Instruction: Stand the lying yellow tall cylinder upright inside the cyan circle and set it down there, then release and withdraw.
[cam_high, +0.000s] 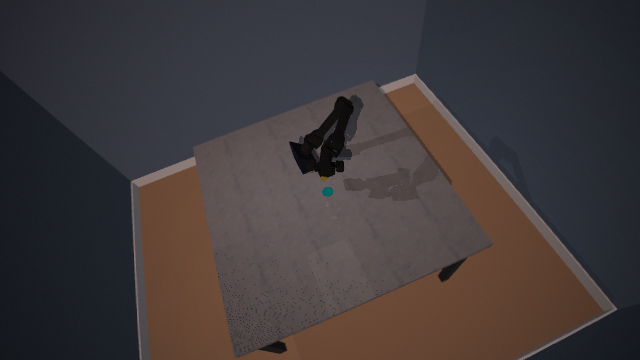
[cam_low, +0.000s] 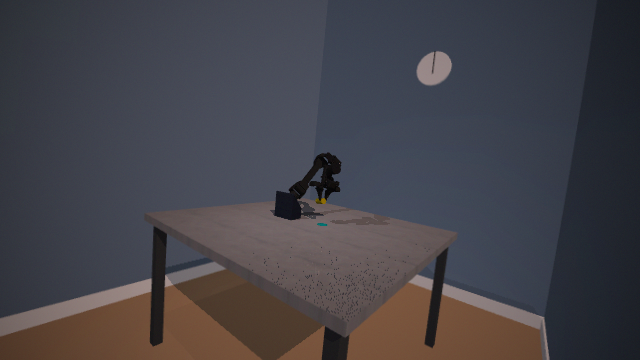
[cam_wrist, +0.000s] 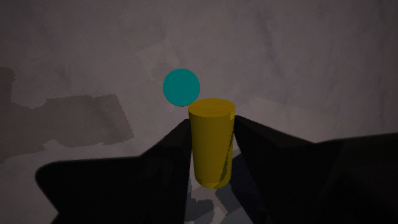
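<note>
The cyan circle lies 14 cm below my gripper tip and 2 cm ahead of it. From my gripper tip the other things lie so: yellow tall cylinder: 2 cm behind, 1 cm to the left.
</note>
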